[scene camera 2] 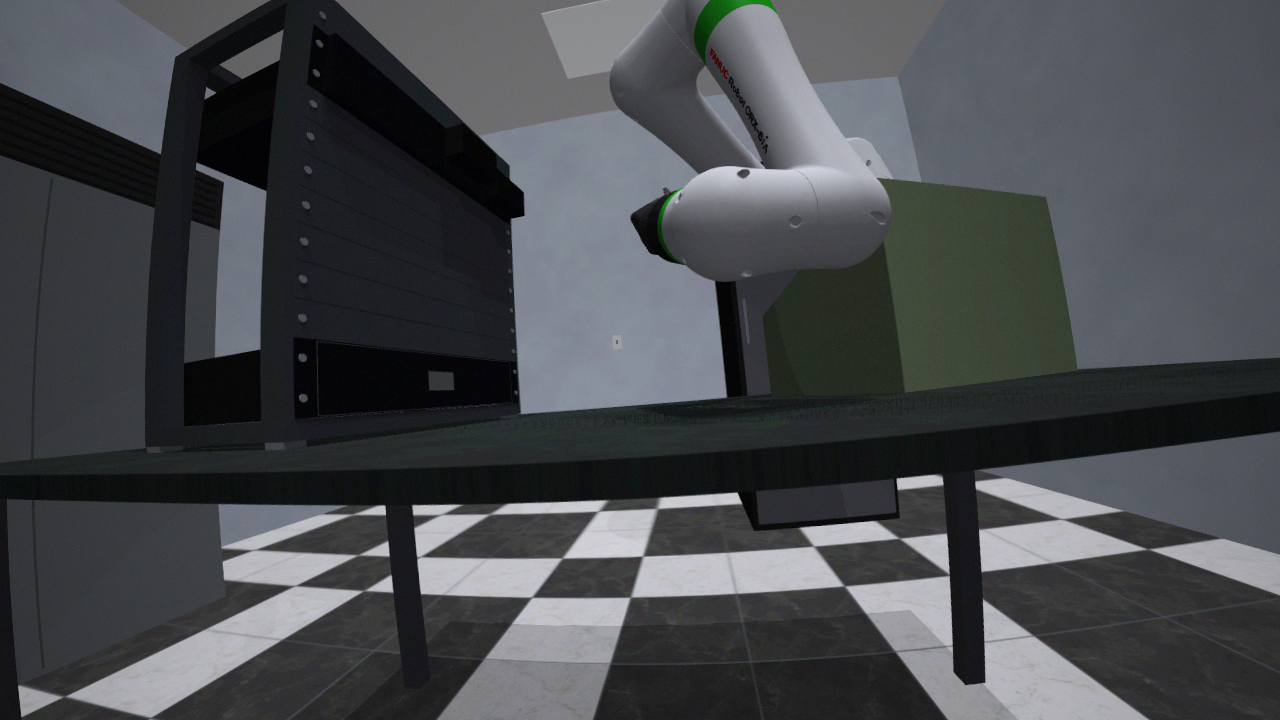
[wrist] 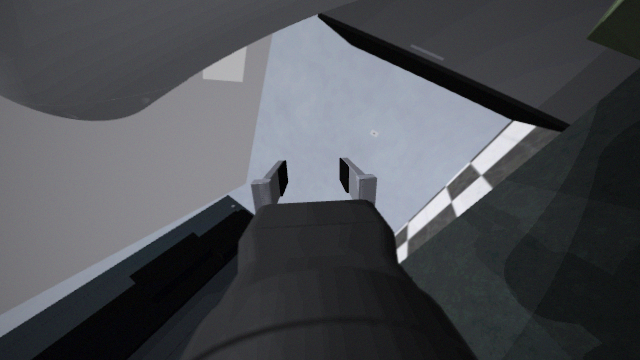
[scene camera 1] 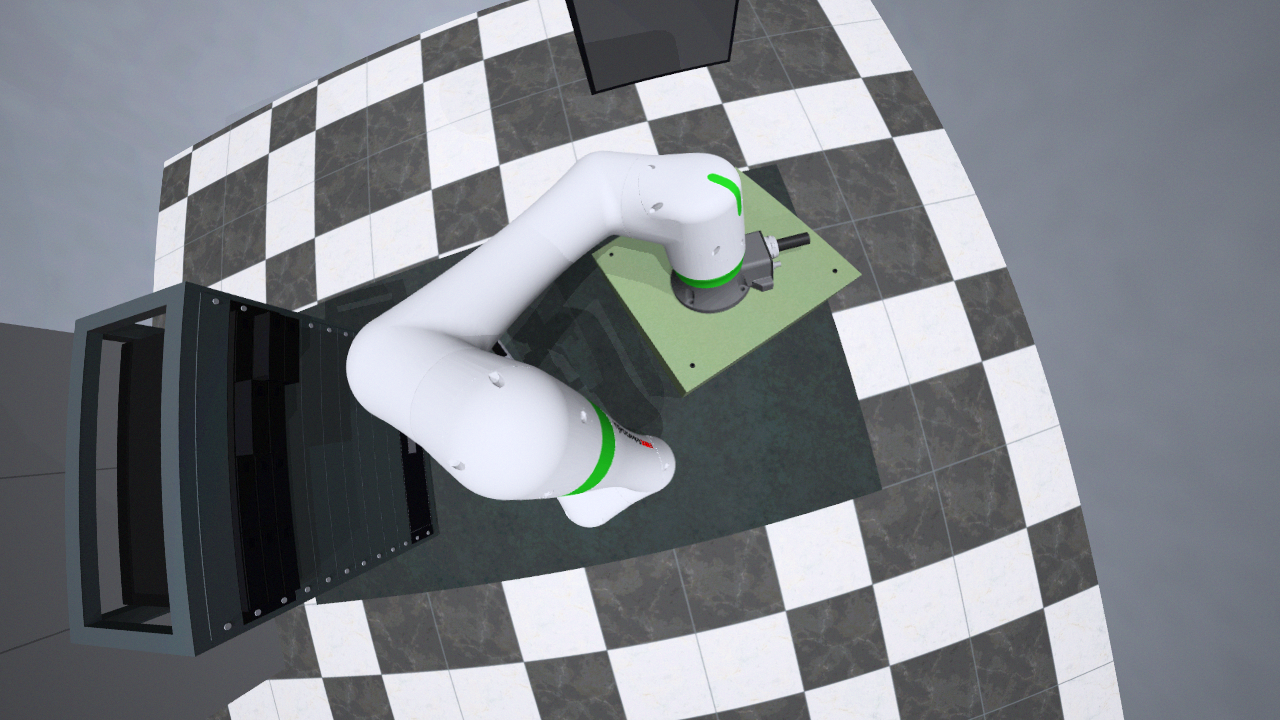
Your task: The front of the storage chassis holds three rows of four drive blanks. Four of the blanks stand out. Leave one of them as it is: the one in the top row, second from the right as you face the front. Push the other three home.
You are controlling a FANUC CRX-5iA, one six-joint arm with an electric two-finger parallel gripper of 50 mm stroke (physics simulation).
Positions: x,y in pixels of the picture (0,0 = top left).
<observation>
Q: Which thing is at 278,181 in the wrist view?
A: My gripper.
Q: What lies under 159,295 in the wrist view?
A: A rack.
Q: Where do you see a rack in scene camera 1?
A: At 250,480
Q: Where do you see a rack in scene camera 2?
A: At 387,276
</observation>
